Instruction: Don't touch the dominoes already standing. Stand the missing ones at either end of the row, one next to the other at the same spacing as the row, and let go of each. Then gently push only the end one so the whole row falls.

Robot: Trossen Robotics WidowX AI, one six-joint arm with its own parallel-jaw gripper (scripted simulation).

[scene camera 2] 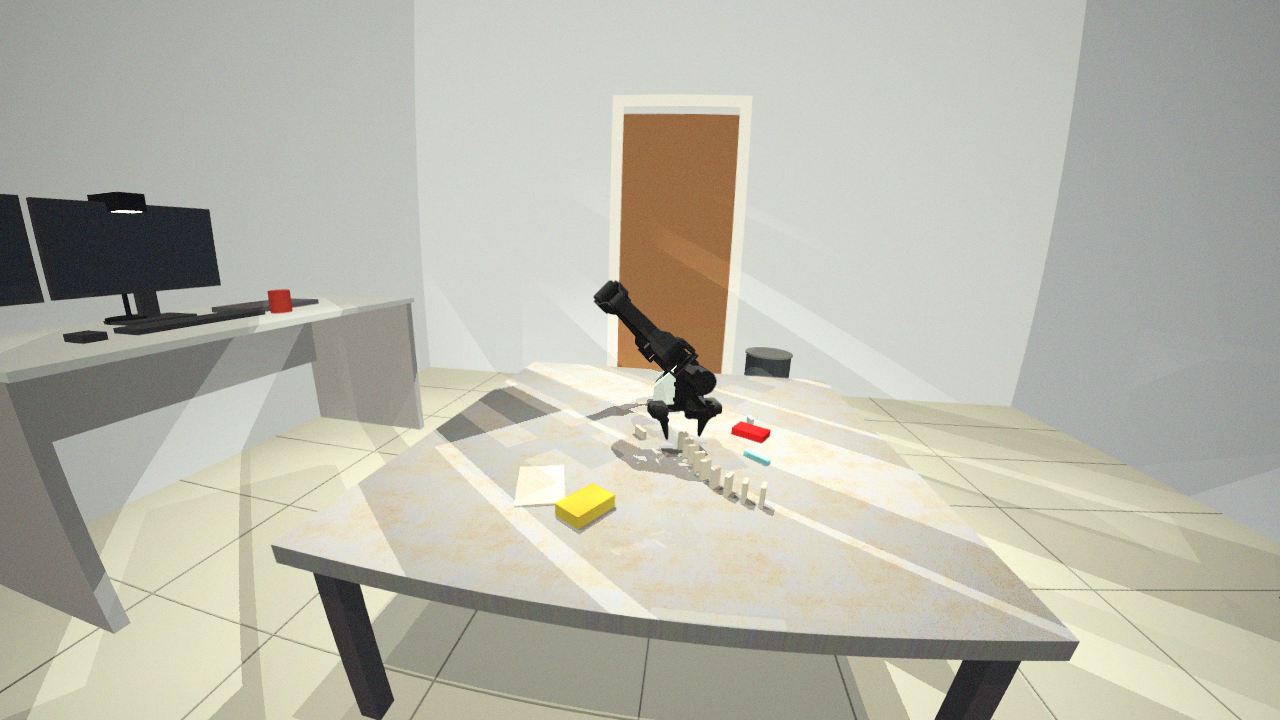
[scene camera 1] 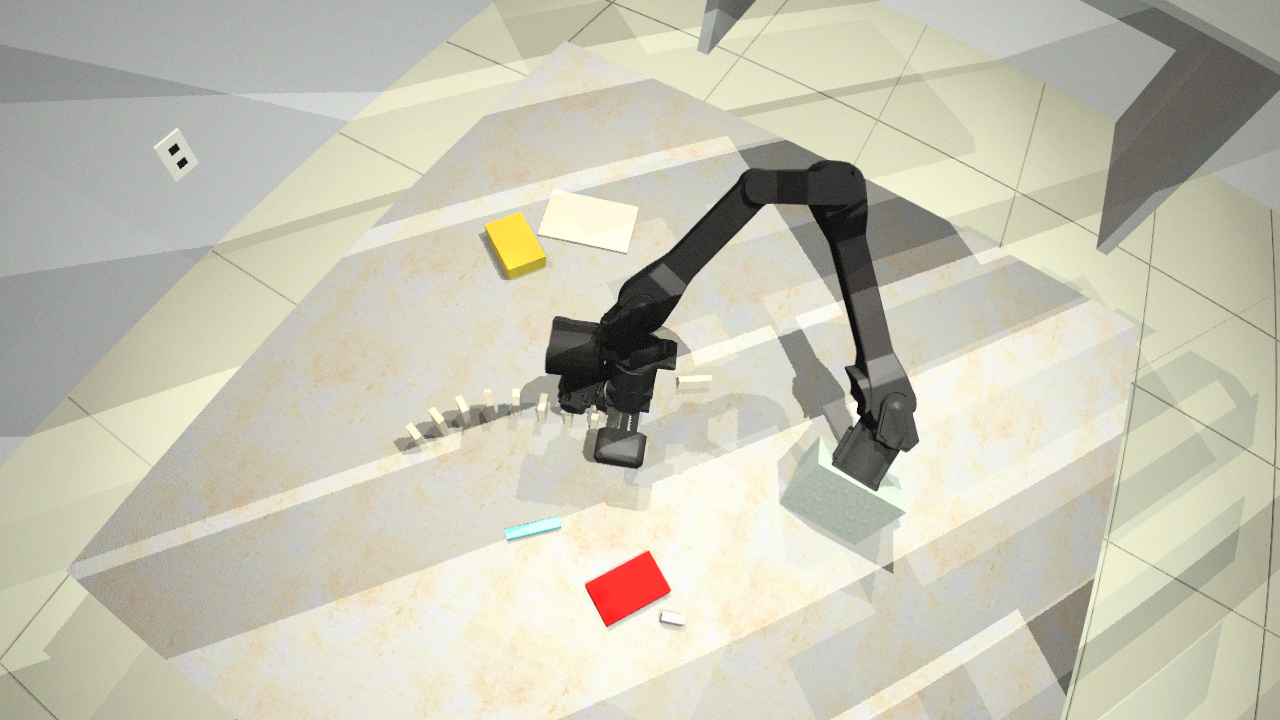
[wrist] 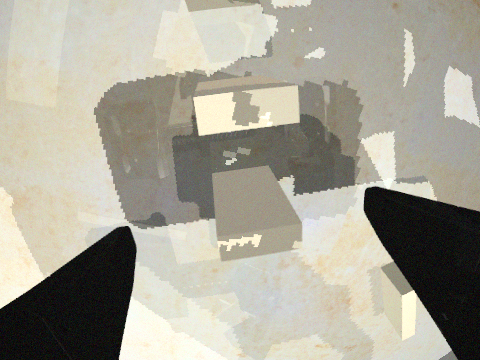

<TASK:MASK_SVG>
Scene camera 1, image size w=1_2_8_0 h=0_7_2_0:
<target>my gripper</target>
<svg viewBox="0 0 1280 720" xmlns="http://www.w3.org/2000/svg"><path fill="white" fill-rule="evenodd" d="M561 375L557 397L559 398L560 408L564 412L582 415L586 408L595 405L598 411L606 412L608 406L614 407L622 413L619 429L609 427L598 429L594 459L598 463L635 469L642 466L647 436L637 432L640 412L649 413L655 380L651 386L640 392L622 390L614 384L610 377L610 361L606 361L603 372L597 371L597 376L593 376L593 379Z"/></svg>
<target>yellow block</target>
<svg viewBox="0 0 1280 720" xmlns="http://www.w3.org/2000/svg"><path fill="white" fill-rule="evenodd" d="M521 212L485 225L486 235L509 280L546 267L546 255L532 234Z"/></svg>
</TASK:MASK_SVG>
